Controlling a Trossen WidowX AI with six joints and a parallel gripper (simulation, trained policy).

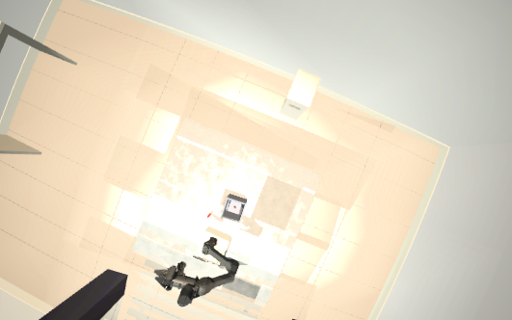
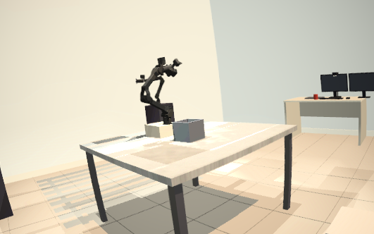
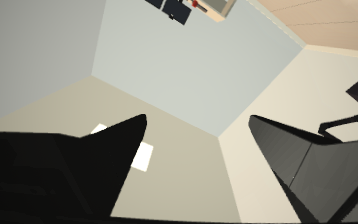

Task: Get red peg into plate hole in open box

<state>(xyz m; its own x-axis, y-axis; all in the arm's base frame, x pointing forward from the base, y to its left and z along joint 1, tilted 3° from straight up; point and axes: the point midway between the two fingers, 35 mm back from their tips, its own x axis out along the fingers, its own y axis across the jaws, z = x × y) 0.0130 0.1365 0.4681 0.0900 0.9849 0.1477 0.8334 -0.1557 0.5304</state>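
My gripper tip is 14 cm short of the red peg, 9 cm to the left of it and 52 cm above it.
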